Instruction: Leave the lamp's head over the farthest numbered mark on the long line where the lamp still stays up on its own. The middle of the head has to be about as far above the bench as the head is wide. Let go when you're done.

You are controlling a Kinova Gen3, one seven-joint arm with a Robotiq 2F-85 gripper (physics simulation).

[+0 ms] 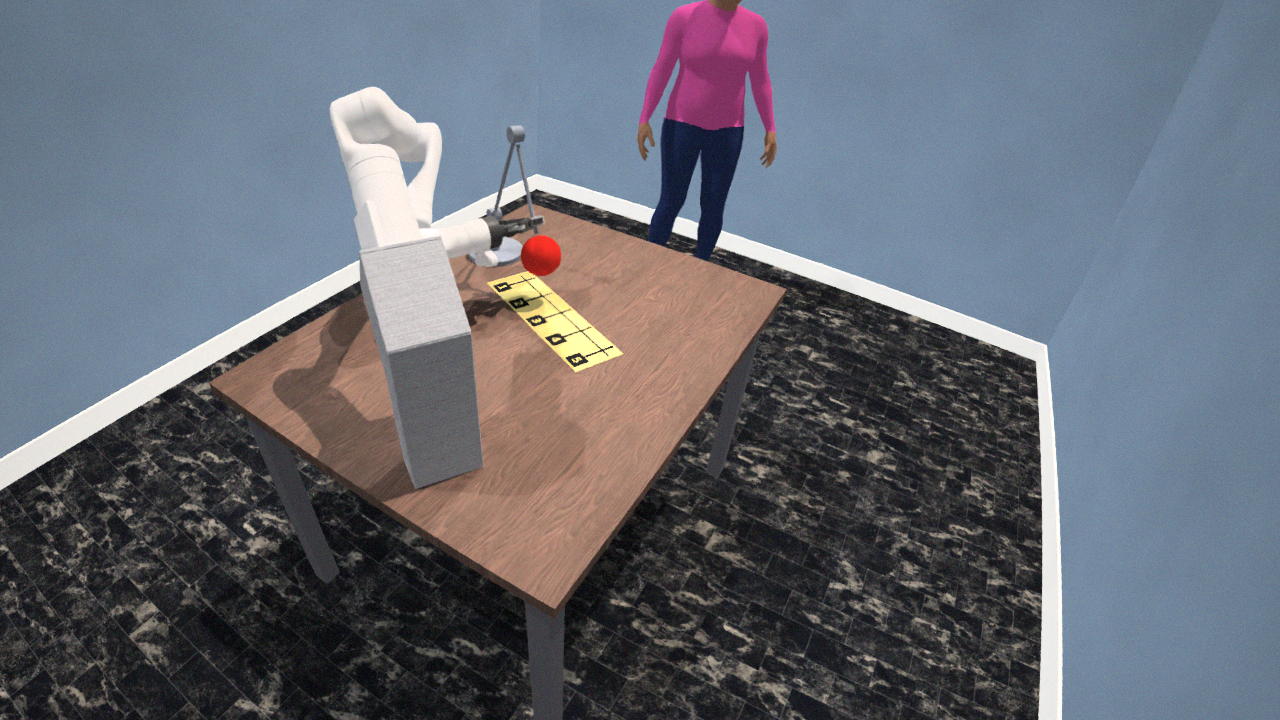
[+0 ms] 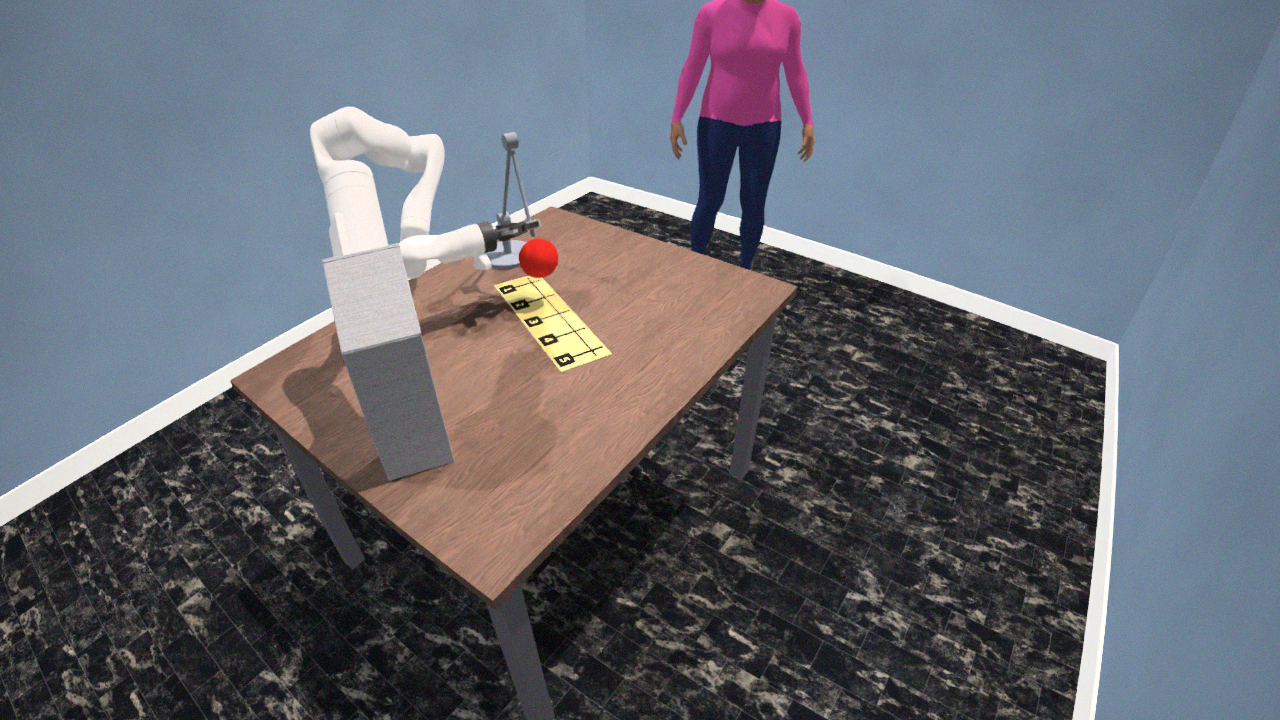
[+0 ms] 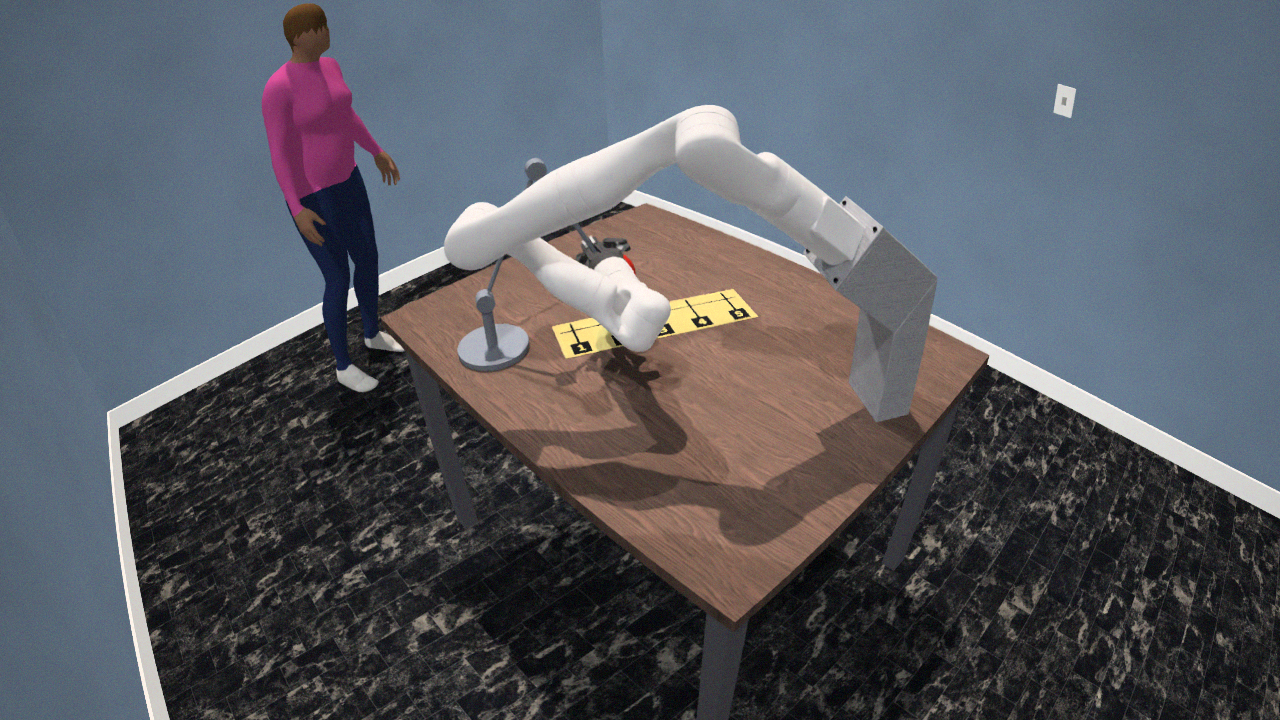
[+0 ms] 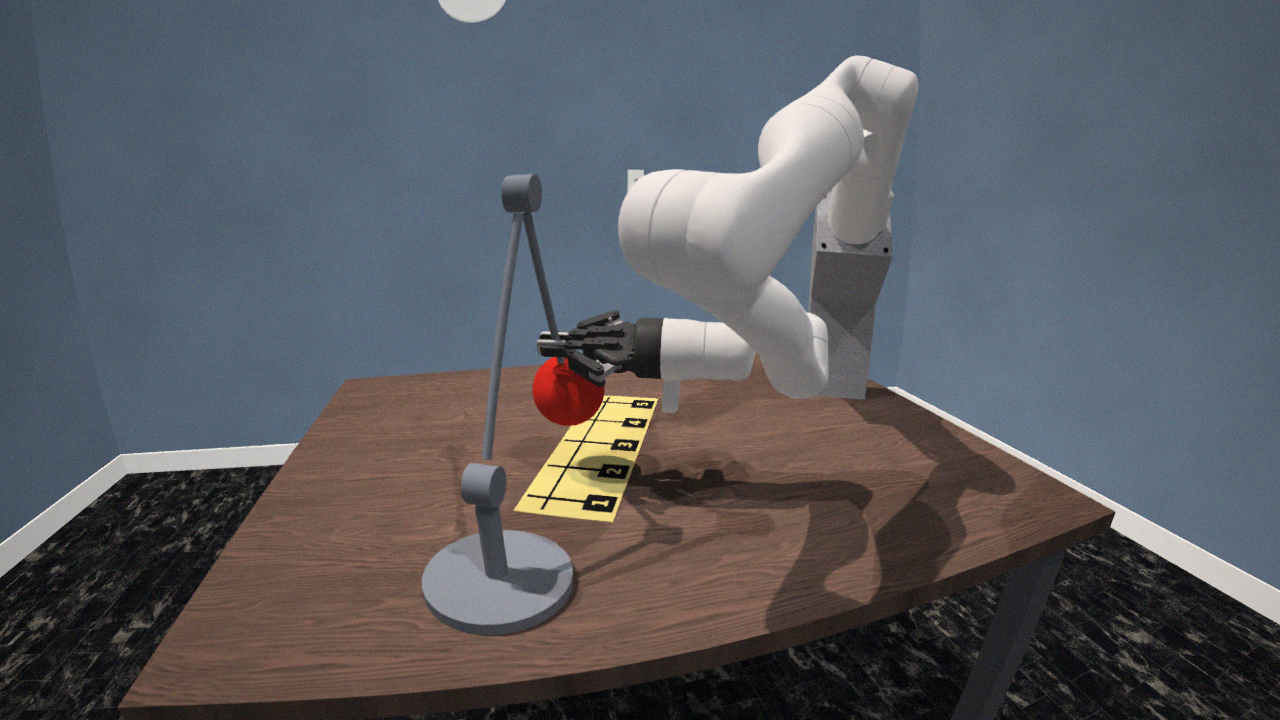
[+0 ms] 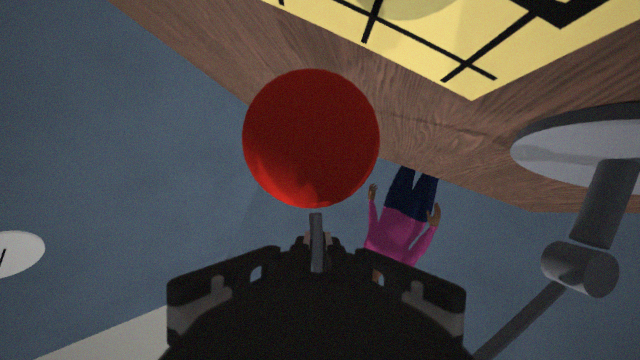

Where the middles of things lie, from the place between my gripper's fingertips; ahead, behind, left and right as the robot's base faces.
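My gripper: 200 mm above the yellow numbered strip (image 4: 585,477), 120 mm to the left of it, 60 mm past it. Grey round lamp base (image 4: 496,582): 10 mm ahead of my hand, 230 mm to the left of it, 150 mm below it.
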